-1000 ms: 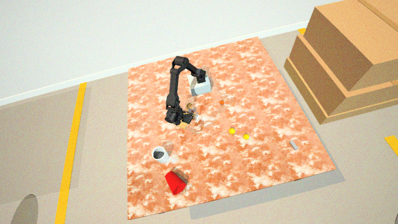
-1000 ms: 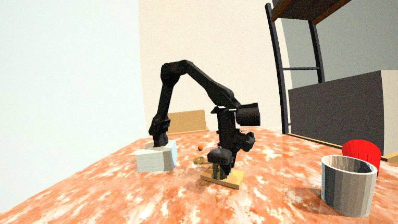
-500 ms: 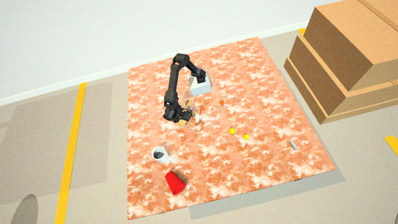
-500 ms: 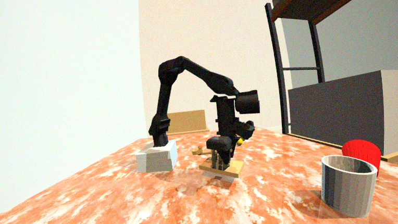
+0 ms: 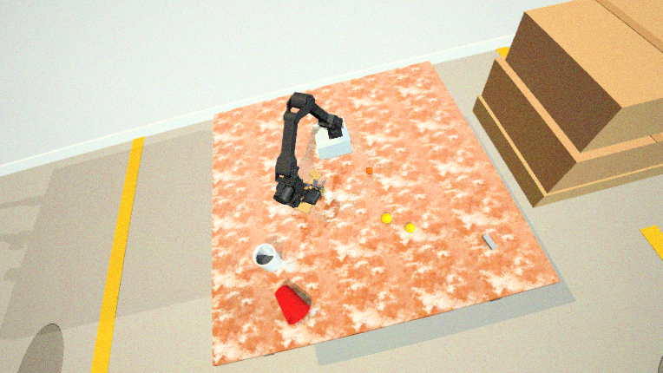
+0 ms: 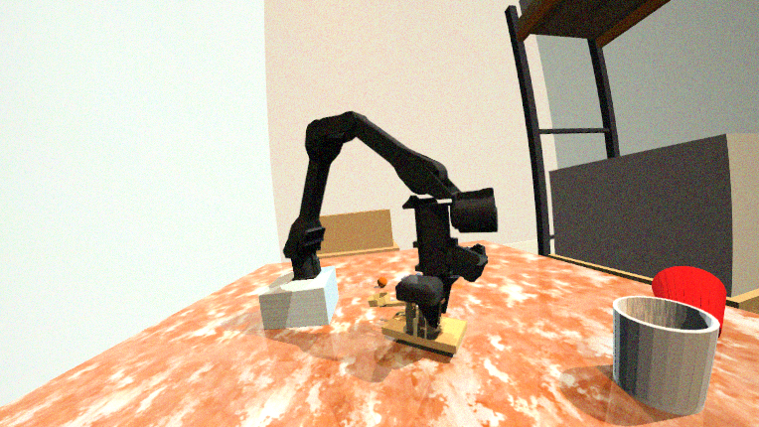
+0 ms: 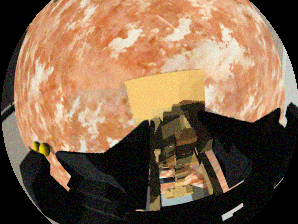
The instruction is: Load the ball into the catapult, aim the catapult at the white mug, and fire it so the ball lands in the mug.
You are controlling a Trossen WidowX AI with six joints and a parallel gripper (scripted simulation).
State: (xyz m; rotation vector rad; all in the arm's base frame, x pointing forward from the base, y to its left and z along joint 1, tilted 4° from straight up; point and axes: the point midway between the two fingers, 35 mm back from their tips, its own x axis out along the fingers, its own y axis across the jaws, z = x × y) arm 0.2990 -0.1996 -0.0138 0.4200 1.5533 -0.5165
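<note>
Now: gripper tip 32 cm to the right of the orange ball, 10 cm past it and 3 cm above it. The rest, counted from my gripper tip: white mug 24 cm ahead, 16 cm to the right, 2 cm below; then small grey block 70 cm to the left, 32 cm ahead, 4 cm below; then wooden catapult 5 cm to the left, 5 cm behind, 2 cm above.
</note>
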